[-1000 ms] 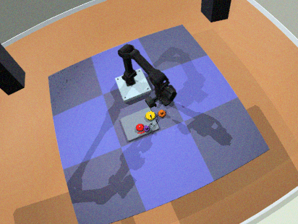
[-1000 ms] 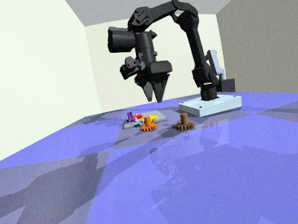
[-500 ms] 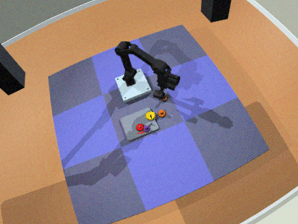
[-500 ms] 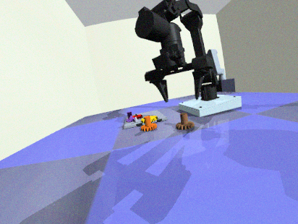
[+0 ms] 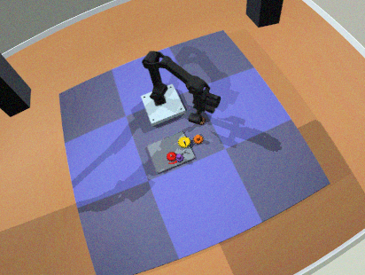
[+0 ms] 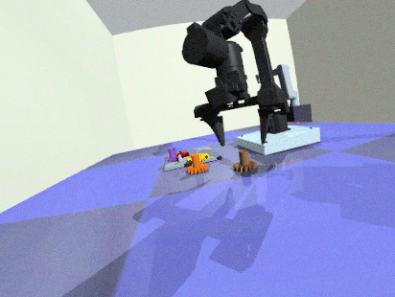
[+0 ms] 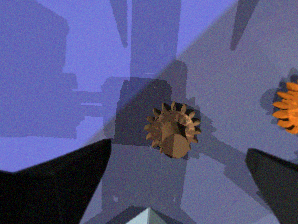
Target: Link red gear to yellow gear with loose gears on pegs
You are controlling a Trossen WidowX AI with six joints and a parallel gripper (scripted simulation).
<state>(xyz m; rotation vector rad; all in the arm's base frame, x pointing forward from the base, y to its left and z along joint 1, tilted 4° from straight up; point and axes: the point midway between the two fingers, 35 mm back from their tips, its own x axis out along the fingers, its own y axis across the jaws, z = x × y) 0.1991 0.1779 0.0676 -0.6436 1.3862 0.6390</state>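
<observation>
Now: gripper tip 40 mm above the brown gear. The rest, counted from my gripper tip: orange gear: 100 mm ahead, 60 mm to the right, 40 mm below; then purple gear: 170 mm ahead, 190 mm to the right, 30 mm below; then yellow gear: 90 mm ahead, 130 mm to the right, 40 mm below.
</observation>
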